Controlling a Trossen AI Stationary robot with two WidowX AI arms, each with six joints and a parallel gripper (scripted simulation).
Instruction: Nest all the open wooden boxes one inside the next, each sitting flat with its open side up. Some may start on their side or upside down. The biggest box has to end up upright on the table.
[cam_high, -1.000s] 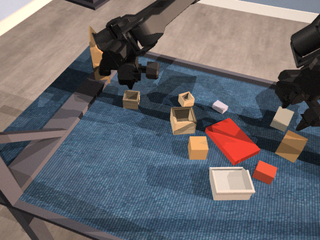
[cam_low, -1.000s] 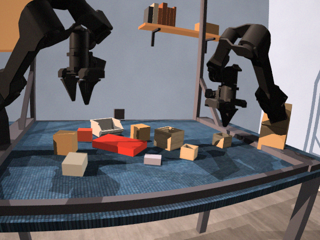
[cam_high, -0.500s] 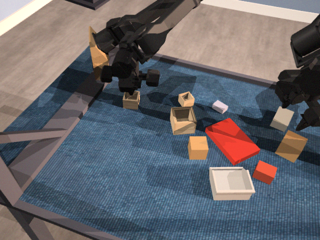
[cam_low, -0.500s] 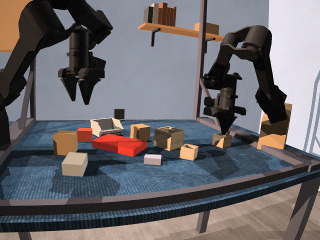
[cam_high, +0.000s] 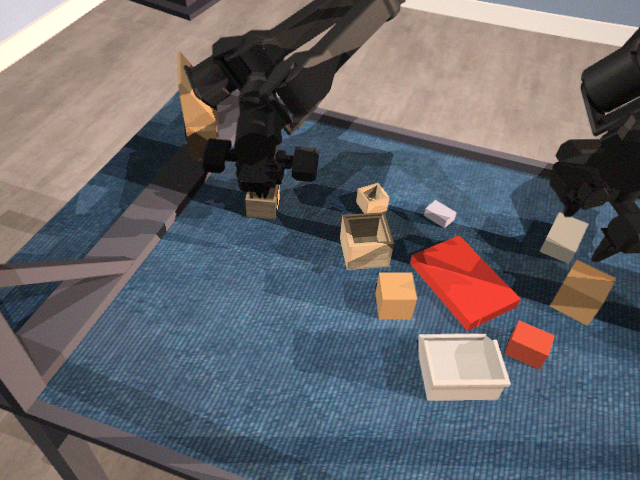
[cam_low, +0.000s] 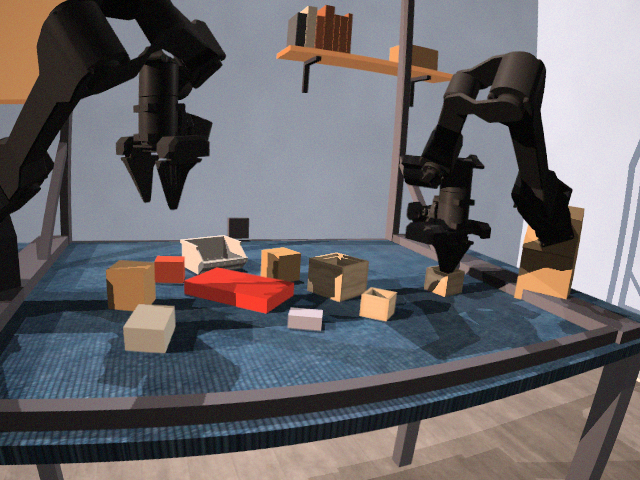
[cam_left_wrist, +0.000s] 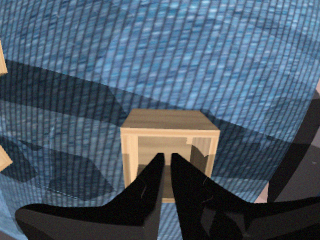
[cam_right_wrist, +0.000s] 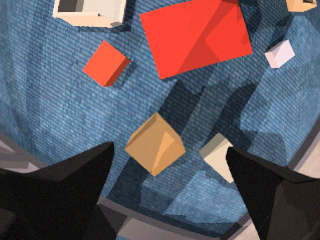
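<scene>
Now: the flat red block 40 mm behind my right hand, 130 mm to the left of it and 170 mm below it. Also, from my right hand: beige block (140 mm ahead, 160 mm below); then red cube (110 mm behind, 10 mm to the left, 160 mm below); then lavender block (90 mm ahead, 210 mm to the left, 170 mm below).
</scene>
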